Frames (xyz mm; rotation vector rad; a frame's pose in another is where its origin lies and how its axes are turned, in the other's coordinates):
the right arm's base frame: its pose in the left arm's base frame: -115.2 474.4 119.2 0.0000 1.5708 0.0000
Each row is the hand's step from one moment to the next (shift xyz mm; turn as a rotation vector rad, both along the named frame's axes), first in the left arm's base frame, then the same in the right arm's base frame.
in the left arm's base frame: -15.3 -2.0 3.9 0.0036 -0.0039 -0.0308
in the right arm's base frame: -3.9 -2.0 -15.3 0.0308 -0.0039 0.0036
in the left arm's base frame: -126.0 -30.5 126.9 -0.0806 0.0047 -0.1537
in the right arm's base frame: -126.9 -30.5 -126.0 0.1537 0.0047 -0.0806
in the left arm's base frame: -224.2 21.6 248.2 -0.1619 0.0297 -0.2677
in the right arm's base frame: -248.2 21.6 -224.2 0.2677 0.0297 -0.1619
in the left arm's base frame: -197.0 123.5 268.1 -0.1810 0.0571 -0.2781
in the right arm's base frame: -268.1 123.5 -197.0 0.2781 0.0571 -0.1810
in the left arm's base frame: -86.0 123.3 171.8 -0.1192 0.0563 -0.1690
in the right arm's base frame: -171.8 123.3 -86.0 0.1690 0.0563 -0.1192
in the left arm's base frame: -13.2 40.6 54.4 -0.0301 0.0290 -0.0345
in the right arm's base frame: -54.4 40.6 -13.2 0.0345 0.0290 -0.0301
